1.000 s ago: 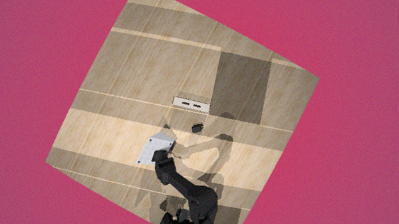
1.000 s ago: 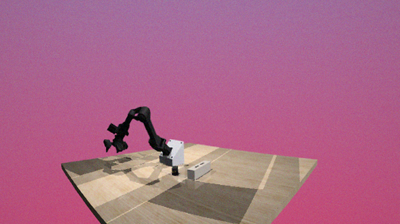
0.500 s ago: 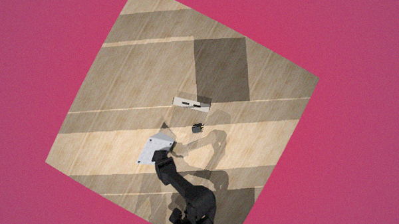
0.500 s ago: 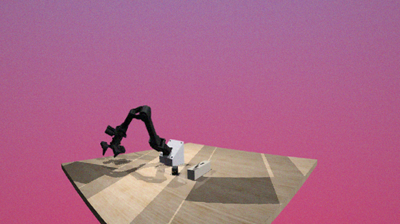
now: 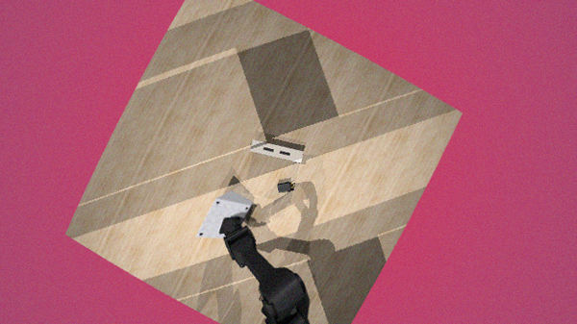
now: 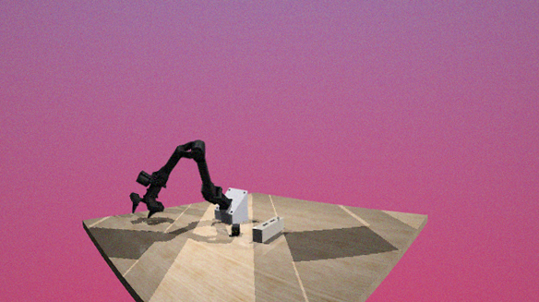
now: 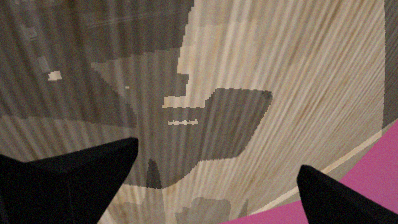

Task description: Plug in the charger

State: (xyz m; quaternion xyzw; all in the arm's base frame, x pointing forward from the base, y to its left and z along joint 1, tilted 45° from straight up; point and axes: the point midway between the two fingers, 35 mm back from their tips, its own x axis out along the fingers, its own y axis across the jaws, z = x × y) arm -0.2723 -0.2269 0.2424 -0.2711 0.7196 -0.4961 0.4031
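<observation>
My gripper tip is now 490 mm short of the black two-prong charger, 190 mm to the right of it and 10 mm above it.
</observation>
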